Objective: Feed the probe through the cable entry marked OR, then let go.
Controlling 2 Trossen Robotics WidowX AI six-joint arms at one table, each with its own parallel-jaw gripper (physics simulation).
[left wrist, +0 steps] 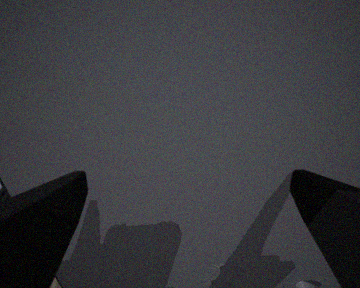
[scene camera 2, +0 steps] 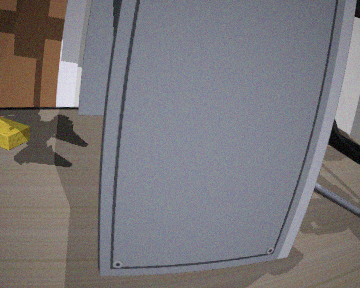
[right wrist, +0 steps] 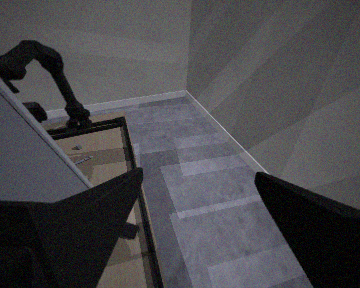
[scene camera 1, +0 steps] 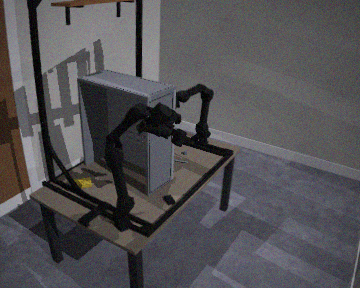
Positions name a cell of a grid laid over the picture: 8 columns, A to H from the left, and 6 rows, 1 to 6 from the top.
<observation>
My left gripper (left wrist: E4) is open, with nothing in its grasp. My right gripper (right wrist: E4) is open, holding nothing.
</observation>
